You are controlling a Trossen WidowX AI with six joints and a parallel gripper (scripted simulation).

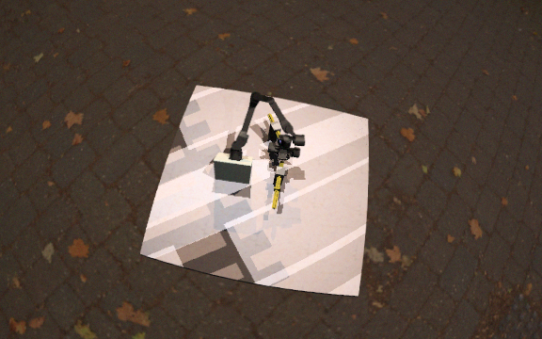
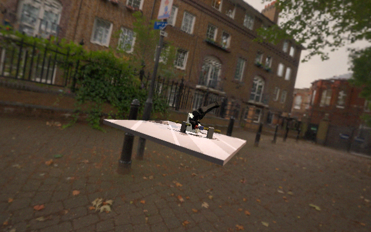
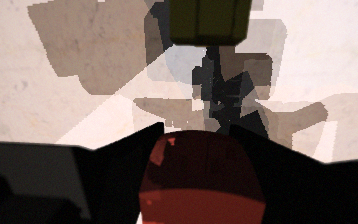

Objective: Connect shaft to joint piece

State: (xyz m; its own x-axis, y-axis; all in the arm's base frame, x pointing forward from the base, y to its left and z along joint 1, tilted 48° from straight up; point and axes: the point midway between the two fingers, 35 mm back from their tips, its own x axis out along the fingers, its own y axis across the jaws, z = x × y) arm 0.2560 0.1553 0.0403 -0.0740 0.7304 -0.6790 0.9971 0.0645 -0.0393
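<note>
Now: gripper tip 40 mm below the red square joint piece and 20 mm to the right of it.
</note>
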